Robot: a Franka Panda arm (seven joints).
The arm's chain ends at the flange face. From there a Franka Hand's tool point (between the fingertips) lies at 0.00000 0.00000 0.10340 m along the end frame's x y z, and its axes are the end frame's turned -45 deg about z.
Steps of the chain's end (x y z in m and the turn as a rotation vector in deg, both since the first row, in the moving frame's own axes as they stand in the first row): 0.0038, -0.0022, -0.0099, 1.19, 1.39, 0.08; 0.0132, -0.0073, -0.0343, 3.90, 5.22, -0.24; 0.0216, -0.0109, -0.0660, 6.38, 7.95, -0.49; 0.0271, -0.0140, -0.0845, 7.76, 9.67, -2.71
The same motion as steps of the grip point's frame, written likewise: 0.0075, 0.0014, -0.0100, -0.14, 1.82, 0.08; 0.0261, 0.0058, -0.0350, -0.93, 6.45, -0.24; 0.0412, 0.0095, -0.0676, -1.11, 10.13, -0.49; 0.0512, 0.0112, -0.0869, -1.35, 12.32, -2.71
